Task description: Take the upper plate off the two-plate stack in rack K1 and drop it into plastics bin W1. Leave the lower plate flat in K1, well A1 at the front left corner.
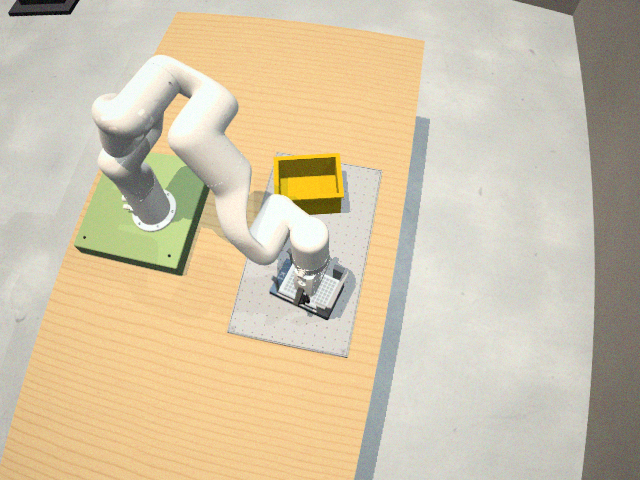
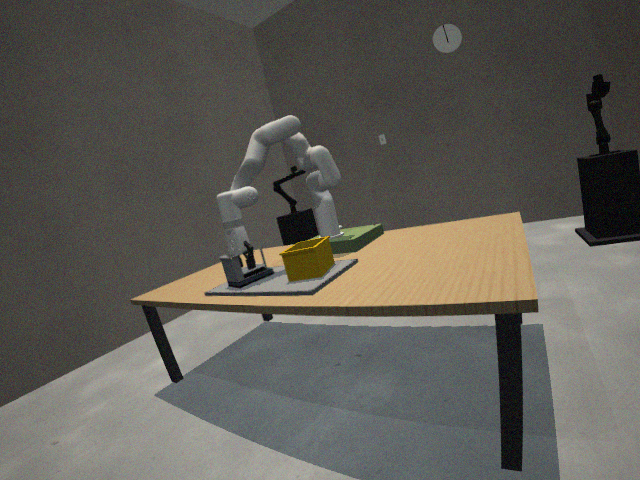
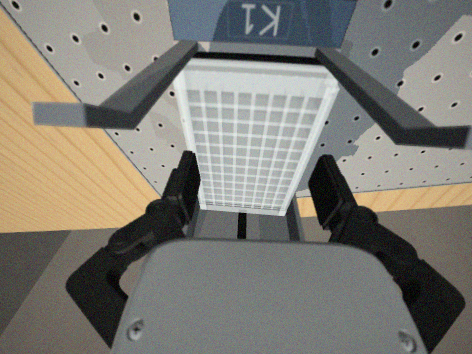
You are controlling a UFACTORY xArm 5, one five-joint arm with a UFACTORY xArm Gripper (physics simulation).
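Places are measured from the arm's base along level axes (x ahead, y left, z up), in centimetres.
Where they show: gripper, between the fingertips: (image 2: pixel 246 268) (image 3: pixel 255 167); arm's base, origin of its link: (image 1: pixel 154 210) (image 2: pixel 331 237).
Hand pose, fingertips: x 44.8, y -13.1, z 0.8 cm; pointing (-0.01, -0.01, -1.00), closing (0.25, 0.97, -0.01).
Observation:
Things, the pixels of their top centre, and the offset from my fingertips. Level surfaces: height alone.
- white gridded plate, centre of its top: (image 3: pixel 246 168) (image 1: pixel 310 285) (image 2: pixel 245 267) dx -0.3, dy -0.6, dz +0.3 cm
- rack K1, centre of its top: (image 3: pixel 247 261) (image 1: pixel 306 274) (image 2: pixel 242 250) dx -0.9, dy -0.4, dz +6.9 cm
- yellow bin W1, centre of its top: (image 1: pixel 307 176) (image 2: pixel 305 244) dx -5.3, dy +26.0, dz +4.9 cm
- grey perforated board, centre of its top: (image 3: pixel 408 65) (image 1: pixel 308 246) (image 2: pixel 276 276) dx -2.8, dy +11.5, dz -5.1 cm
- wooden table, height of its surface: dz -6.4 cm
A white gridded plate (image 1: pixel 324 293) (image 3: pixel 255 135) lies in rack K1 (image 2: pixel 232 270) (image 3: pixel 162 75), whose grey arms flank one end beside a blue K1 label. The seam between the upper and lower plates cannot be made out, and the lower plate and well A1 cannot be told. My gripper (image 1: pixel 303 297) (image 2: pixel 245 259) (image 3: pixel 255 167) is open, one black finger on each long side of the plate, with nothing gripped. It is at the rack, over the end away from the label. The yellow bin W1 (image 1: pixel 310 206) (image 2: pixel 310 261) stands apart from the rack; no plate shows inside it.
Rack and bin stand on a grey perforated board (image 1: pixel 279 322) (image 2: pixel 279 285) (image 3: pixel 75 55) on the wooden table (image 1: pixel 155 361) (image 2: pixel 439 268). The arm's green base block (image 1: pixel 113 222) (image 2: pixel 361 237) stands to one side. The bent arm crosses above the table close to the bin.

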